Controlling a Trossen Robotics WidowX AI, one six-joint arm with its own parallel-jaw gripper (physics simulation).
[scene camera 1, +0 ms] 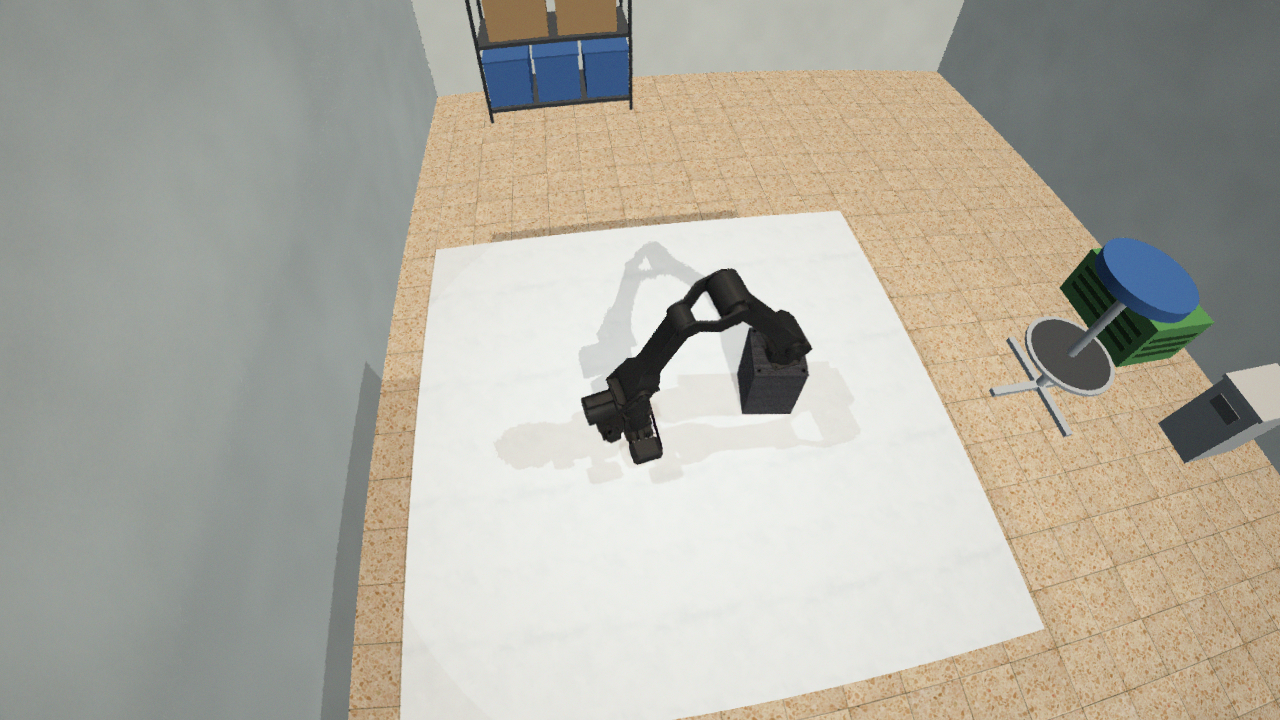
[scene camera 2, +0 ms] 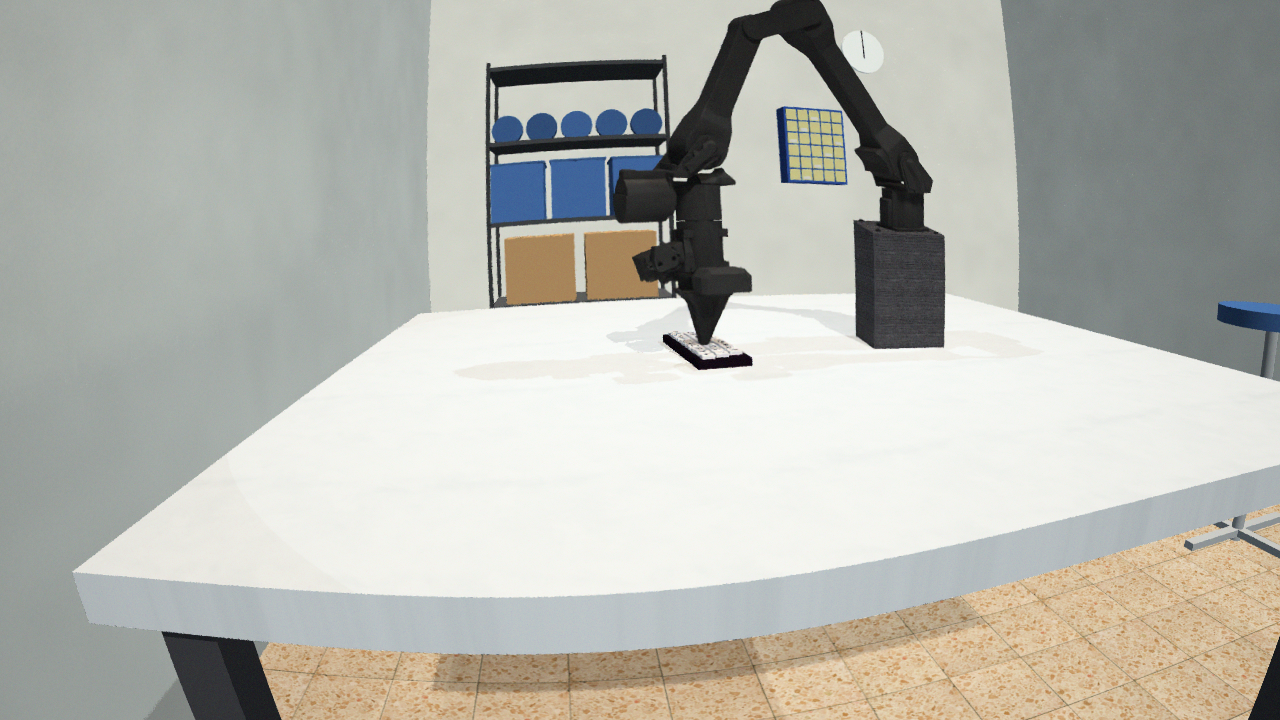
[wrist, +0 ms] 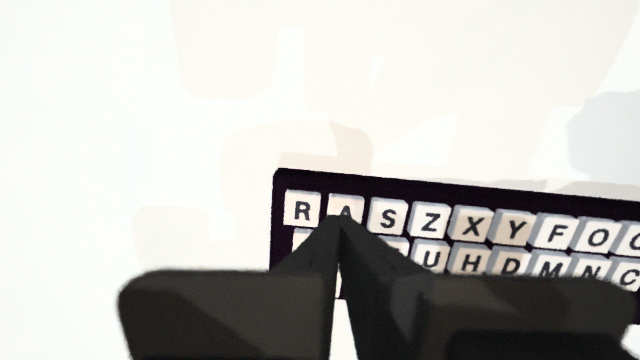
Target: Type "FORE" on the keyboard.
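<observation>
The keyboard, a dark base with white letter keys, lies on the table; in scene camera 1 the arm hides it. My gripper is shut and empty, pointing down over the keyboard. In the wrist view its tips overlap the lower part of the A key. The R key is left of the tips. The F key and the O key are to the right. The E key is mostly hidden behind the right finger. Whether the tips touch a key, I cannot tell.
The white table carries the arm's dark base block, right of the keyboard. A blue stool and a green crate stand on the floor at the right. A shelf rack stands at the back.
</observation>
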